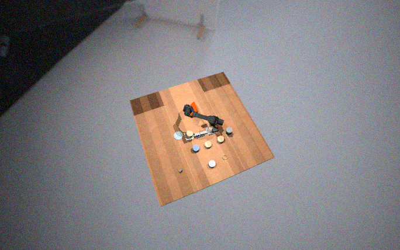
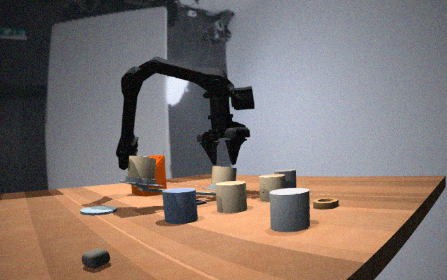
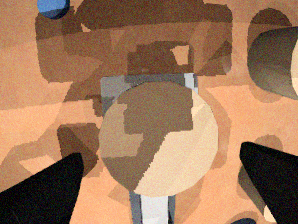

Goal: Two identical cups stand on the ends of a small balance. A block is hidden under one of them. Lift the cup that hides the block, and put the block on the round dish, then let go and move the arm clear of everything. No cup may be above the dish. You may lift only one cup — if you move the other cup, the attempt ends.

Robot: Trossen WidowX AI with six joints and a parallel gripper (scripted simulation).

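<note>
Right now the teal block is 6 cm below my gripper tip and 1 cm to the right of it. From my gripper tip the other things lie so: round dish (36 cm to the right, 10 cm below, 10 cm behind); then blue cup (24 cm to the right, 12 cm ahead, 6 cm below); then ring (33 cm ahead, 9 cm below).
</note>
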